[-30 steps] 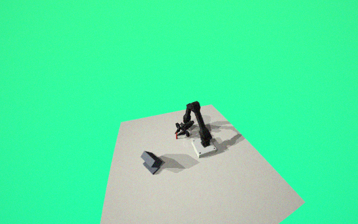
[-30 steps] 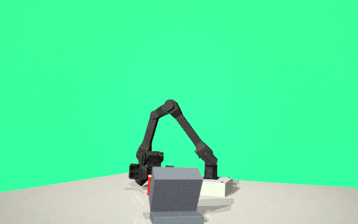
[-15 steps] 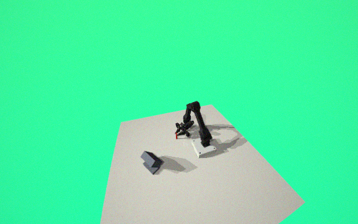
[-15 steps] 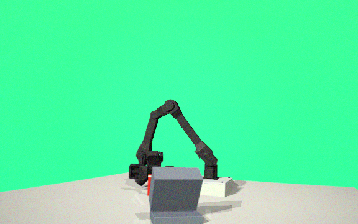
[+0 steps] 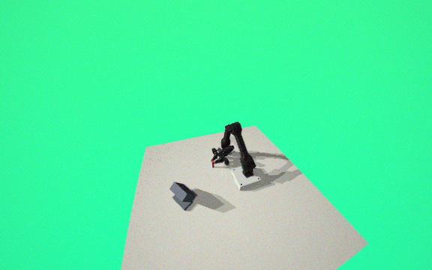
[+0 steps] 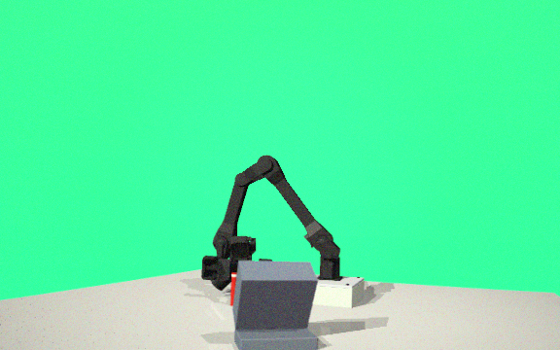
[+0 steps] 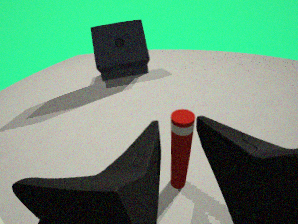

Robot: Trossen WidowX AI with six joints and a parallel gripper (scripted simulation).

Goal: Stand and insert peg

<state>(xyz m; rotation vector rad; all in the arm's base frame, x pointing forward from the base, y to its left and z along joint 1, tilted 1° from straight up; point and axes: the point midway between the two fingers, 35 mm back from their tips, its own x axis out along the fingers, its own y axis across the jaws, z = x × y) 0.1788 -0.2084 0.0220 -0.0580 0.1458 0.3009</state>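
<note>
The red peg is 10 mm behind my gripper tip and 10 mm below it. The rest, counted from my gripper tip: grey sloped panel 270 mm ahead, 180 mm to the left, 10 mm above.
</note>
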